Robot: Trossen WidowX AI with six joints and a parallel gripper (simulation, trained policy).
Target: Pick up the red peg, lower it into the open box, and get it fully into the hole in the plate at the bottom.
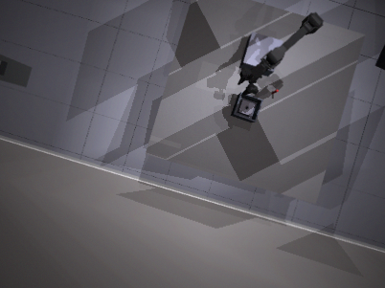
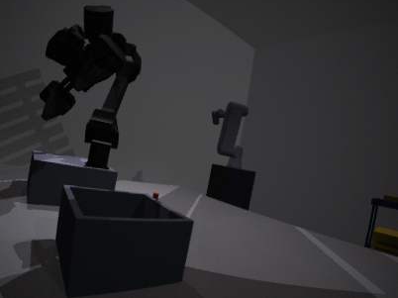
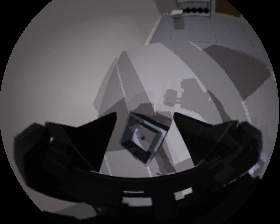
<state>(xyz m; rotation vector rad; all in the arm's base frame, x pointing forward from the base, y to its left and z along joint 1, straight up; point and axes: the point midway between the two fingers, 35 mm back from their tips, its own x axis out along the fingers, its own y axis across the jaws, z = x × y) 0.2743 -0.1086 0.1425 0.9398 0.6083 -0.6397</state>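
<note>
Right now my gripper tip is 15 cm past the red peg, 25 cm to the right of it and 18 cm above it. From my gripper tip the other things lie so: plate: 4 cm ahead, 12 cm to the left, 18 cm below; then dark box: 4 cm ahead, 12 cm to the left, 20 cm below.
</note>
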